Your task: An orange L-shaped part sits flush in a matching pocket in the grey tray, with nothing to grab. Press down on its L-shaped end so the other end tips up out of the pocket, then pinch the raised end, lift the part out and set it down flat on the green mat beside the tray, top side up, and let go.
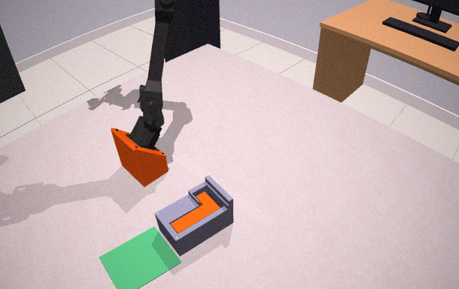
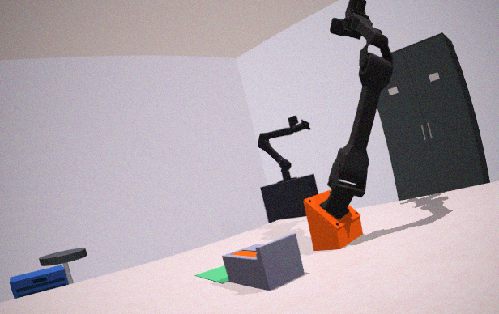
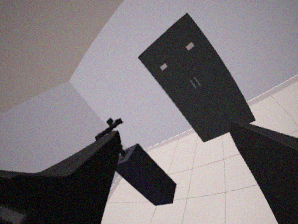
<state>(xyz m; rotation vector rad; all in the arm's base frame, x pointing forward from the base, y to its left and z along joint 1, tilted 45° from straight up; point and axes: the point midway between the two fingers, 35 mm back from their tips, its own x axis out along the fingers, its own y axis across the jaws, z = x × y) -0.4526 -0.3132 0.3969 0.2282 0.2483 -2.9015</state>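
Right now my gripper tip is 69 cm short of the orange L-shaped part, 9 cm to the left of it and 58 cm above it. The rest, counted from my gripper tip: green mat: 65 cm ahead, 25 cm to the right, 65 cm below.
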